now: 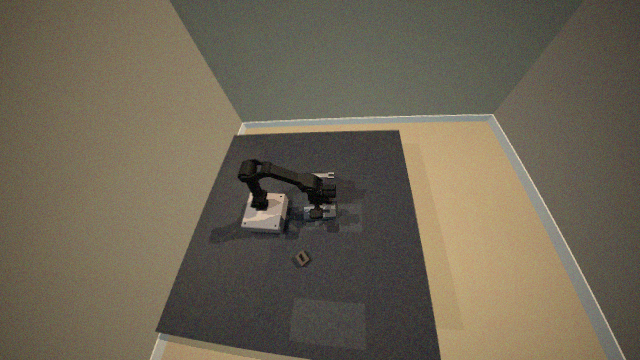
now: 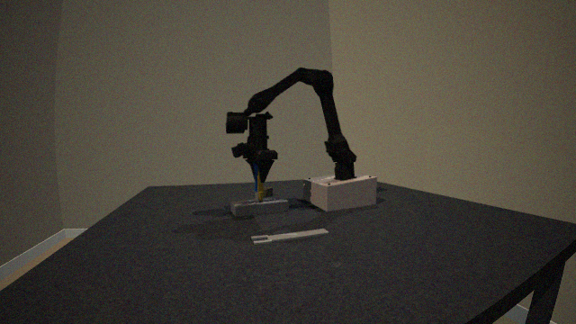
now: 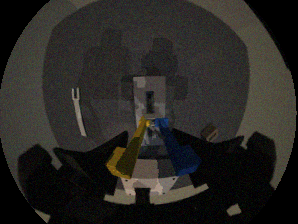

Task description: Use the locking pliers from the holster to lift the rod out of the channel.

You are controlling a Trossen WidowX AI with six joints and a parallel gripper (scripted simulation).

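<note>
Now: gripper tip 80 mm above the grey channel block. The rest, counted from my gripper tip: holster: 250 mm to the right, 90 mm below, 90 mm behind; then flat white forked strip: 250 mm to the left, 100 mm below, 20 mm ahead.
</note>
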